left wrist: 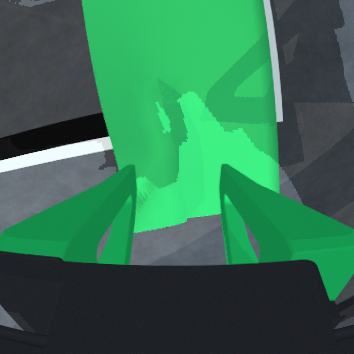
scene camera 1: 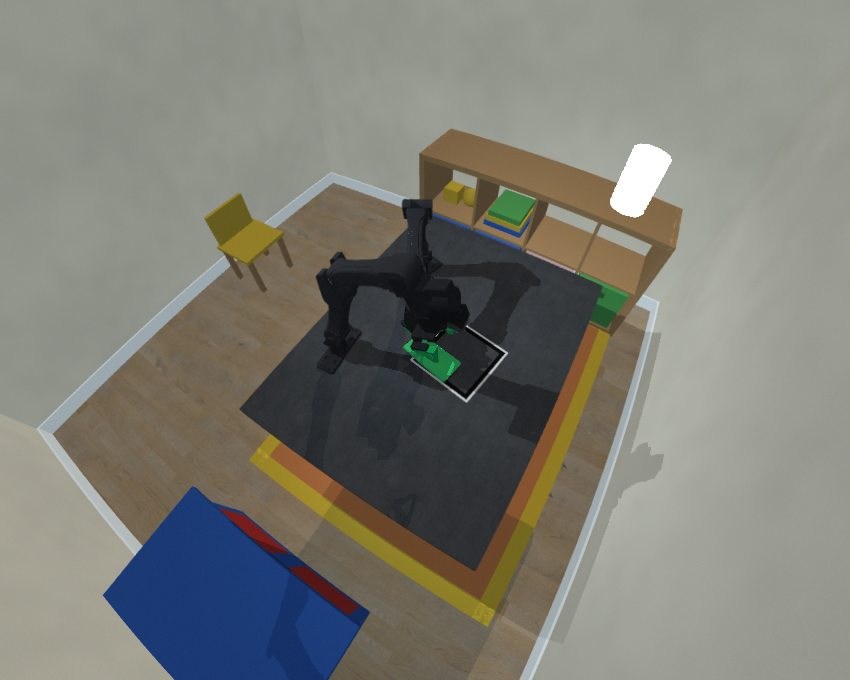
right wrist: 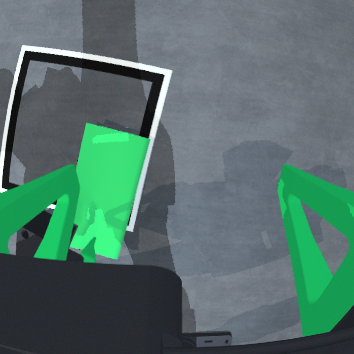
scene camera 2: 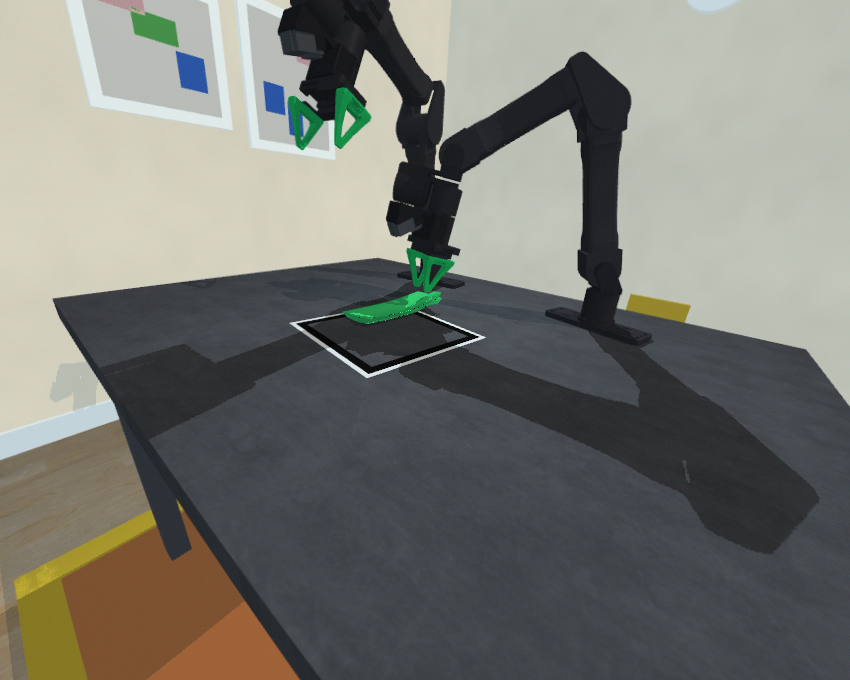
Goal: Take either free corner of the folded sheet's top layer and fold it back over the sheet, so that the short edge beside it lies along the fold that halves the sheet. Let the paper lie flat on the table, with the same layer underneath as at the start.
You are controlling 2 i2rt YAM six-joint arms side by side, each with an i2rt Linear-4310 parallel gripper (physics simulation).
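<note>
The folded green sheet (scene camera 1: 443,363) (scene camera 2: 386,309) (left wrist: 175,40) (right wrist: 112,165) is a long strip over one side of the square outline. In scene camera 2 it looks bowed, with its ends raised. Its creases cannot be told clearly. My left gripper (scene camera 2: 423,287) (left wrist: 177,175) is partly open and empty, low over the strip's near end; its fingertips stand apart over the sheet in the left wrist view. In scene camera 1 the arm hides these fingers. My right gripper (scene camera 2: 321,147) (right wrist: 178,175) is wide open and empty, high above the table.
A white and black square outline (scene camera 1: 486,377) (scene camera 2: 426,356) (left wrist: 55,154) lies on the dark table (scene camera 1: 396,453) (scene camera 2: 439,482). The strip overhangs one side of it. Both arms reach close together over the sheet. A wooden shelf (scene camera 1: 552,166) stands behind the table.
</note>
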